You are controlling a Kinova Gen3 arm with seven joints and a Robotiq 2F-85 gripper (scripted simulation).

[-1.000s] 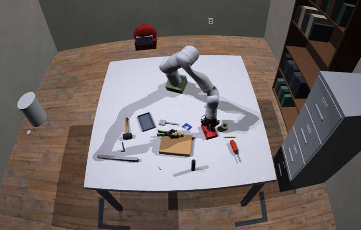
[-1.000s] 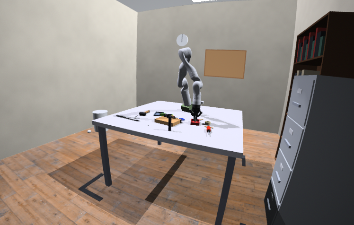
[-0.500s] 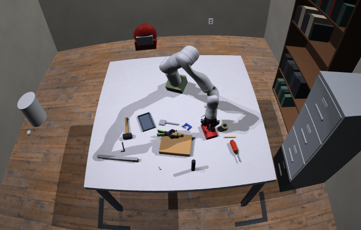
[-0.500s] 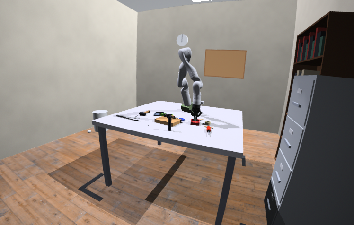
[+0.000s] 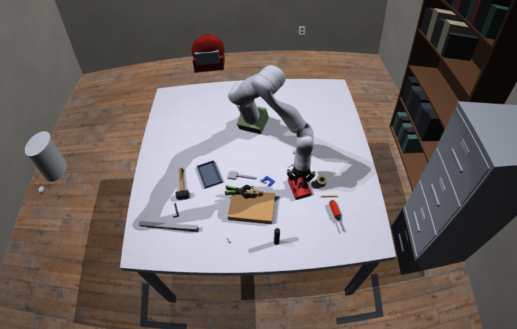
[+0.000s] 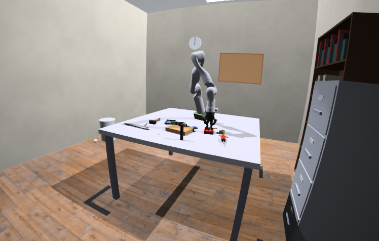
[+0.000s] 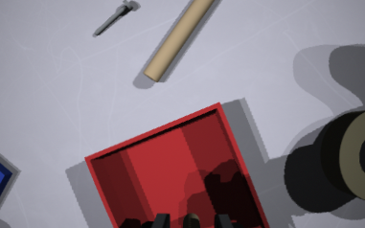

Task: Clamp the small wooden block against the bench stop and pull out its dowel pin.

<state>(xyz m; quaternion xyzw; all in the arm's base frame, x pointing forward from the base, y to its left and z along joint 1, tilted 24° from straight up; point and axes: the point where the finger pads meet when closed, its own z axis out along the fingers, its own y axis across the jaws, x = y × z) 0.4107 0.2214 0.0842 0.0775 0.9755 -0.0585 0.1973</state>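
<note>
Right now my hand is 20 mm above the round dowel pin. Also, from my hand: red tray (40 mm below); then wooden bench board (90 mm ahead, 230 mm to the right, 20 mm below); then wooden block (40 mm ahead, 220 mm to the right).
</note>
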